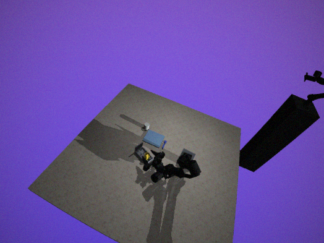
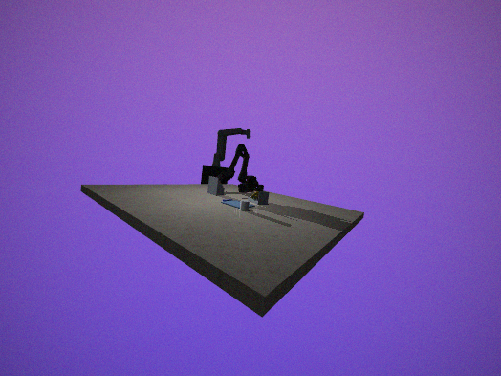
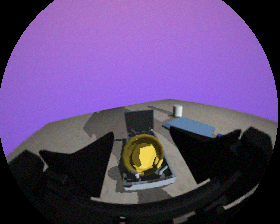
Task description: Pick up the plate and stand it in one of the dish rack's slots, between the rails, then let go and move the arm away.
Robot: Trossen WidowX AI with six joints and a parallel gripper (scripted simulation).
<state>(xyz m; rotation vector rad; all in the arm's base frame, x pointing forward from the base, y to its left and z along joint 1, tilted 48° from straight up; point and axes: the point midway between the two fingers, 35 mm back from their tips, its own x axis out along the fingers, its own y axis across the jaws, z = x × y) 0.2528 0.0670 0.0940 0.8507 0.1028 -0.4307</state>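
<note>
Right now my gripper tip is 4 cm above the yellow plate and 1 cm past it. The rest, counted from my gripper tip: blue spoon: 19 cm to the right, 8 cm behind, 7 cm below; then grey dish rack: 5 cm below, 2 cm ahead, 1 cm to the right; then light blue mat: 20 cm to the right, 7 cm below, 2 cm ahead.
</note>
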